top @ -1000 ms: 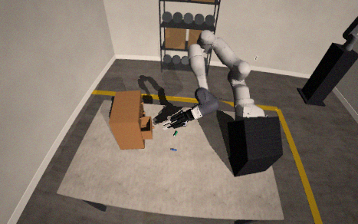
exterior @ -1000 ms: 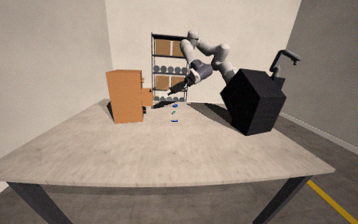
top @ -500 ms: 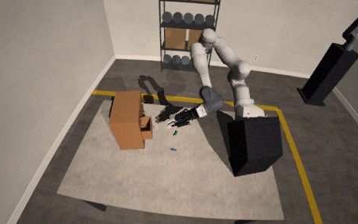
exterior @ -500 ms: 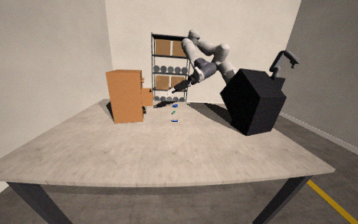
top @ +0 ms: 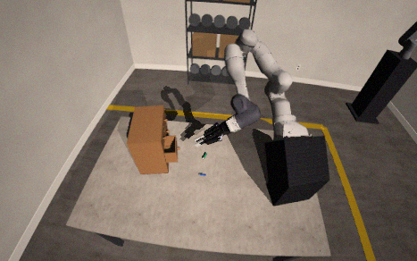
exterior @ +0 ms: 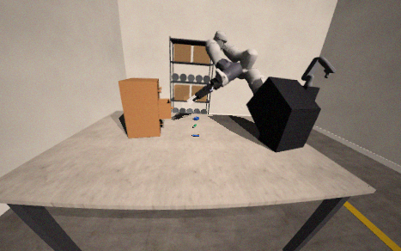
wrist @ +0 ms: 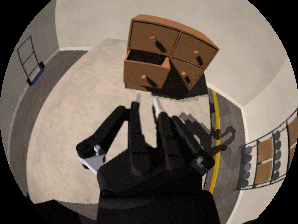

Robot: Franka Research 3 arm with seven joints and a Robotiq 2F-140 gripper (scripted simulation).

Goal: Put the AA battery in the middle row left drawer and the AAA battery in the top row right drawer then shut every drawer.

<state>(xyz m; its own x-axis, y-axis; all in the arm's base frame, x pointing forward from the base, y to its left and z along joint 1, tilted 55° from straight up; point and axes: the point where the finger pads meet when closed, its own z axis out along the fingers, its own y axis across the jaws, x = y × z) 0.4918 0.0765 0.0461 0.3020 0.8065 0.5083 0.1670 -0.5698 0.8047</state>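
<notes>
Right now my hand is 200 mm above the green cylinder, 40 mm to the left of it and 30 mm past it. The rest, counted from my hand: larger blue battery: 200 mm to the right, 200 mm below, 50 mm behind; then AAA battery: 200 mm below, 110 mm to the left, 30 mm behind.
</notes>
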